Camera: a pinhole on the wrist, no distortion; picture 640 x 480 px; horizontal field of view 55.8 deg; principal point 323.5 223.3 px. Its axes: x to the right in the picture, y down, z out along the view. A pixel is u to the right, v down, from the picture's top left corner.
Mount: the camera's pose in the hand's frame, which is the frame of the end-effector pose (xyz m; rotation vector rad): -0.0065 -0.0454 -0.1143 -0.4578 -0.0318 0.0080
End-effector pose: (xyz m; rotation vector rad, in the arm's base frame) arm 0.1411 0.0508 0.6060 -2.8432 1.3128 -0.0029
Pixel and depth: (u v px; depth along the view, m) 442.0 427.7 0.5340
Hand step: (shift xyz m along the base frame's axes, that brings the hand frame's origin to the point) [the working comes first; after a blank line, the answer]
In the camera's frame: 0.1047 0.1806 0.5340

-0.2155 -0.2887 -0.2913
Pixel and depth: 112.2 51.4 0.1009
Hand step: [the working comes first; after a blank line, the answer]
In the camera's frame: -0.0353 -0.0287 0.1009

-0.0086 0.0517 0.0126
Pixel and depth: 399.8 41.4 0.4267
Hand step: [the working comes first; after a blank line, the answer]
In the camera's frame: 0.0539 -0.1284 0.4267

0.0018 -0.0415 -0.3269
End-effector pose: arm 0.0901 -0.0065 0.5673 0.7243 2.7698 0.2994
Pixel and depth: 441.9 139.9 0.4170
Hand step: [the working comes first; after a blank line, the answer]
In the camera's frame: 0.0817 -0.0575 0.4170

0.0745 0.1443 -0.2604
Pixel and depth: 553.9 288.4 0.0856
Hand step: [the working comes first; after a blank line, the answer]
In the camera's frame: 0.0326 0.0092 0.0856

-0.0314 0.0074 0.0341
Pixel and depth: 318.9 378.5 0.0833
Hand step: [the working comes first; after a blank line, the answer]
In the camera's frame: -0.0006 0.0214 0.0833

-0.0018 -0.0024 0.0511
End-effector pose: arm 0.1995 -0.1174 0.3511 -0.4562 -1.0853 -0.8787
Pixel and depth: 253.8 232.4 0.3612
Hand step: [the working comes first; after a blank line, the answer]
In the camera's frame: -0.0417 0.0054 0.3612

-0.0334 0.2388 0.0435
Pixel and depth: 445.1 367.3 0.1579
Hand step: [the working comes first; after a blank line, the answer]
In the camera's frame: 0.0318 0.0376 0.1579

0.0441 0.0350 0.0282
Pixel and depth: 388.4 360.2 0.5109
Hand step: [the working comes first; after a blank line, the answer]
In the camera's frame: 0.0549 0.1157 0.5109

0.0671 0.3640 0.1781
